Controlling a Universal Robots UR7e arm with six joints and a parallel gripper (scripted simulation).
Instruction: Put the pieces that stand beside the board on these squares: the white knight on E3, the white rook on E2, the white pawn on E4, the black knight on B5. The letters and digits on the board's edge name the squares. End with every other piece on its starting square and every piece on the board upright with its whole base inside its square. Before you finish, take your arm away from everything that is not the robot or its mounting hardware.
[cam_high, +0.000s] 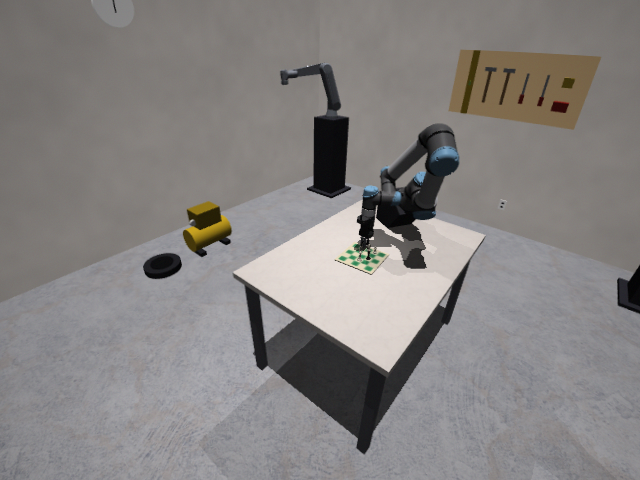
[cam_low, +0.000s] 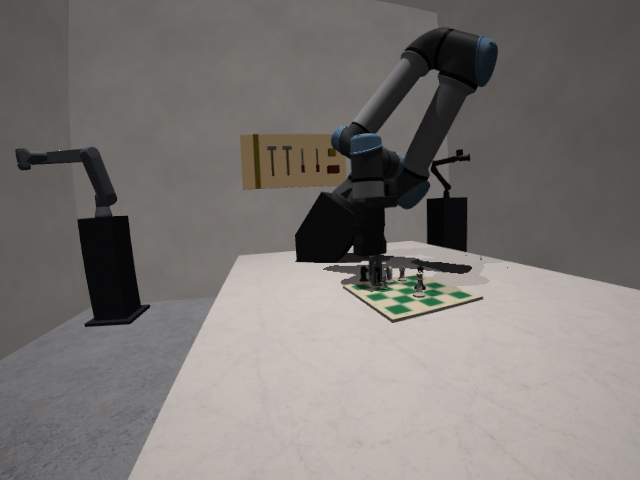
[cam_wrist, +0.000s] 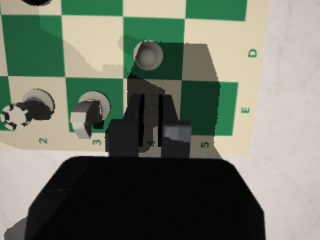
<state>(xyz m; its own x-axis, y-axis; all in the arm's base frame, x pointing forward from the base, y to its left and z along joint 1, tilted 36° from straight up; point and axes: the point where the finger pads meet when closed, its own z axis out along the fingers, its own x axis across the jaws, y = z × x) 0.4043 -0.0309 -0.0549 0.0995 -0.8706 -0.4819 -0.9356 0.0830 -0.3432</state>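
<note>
My gripper is now 70 mm short of the cream chessboard, 50 mm to the right of it and 30 mm above it.
</note>
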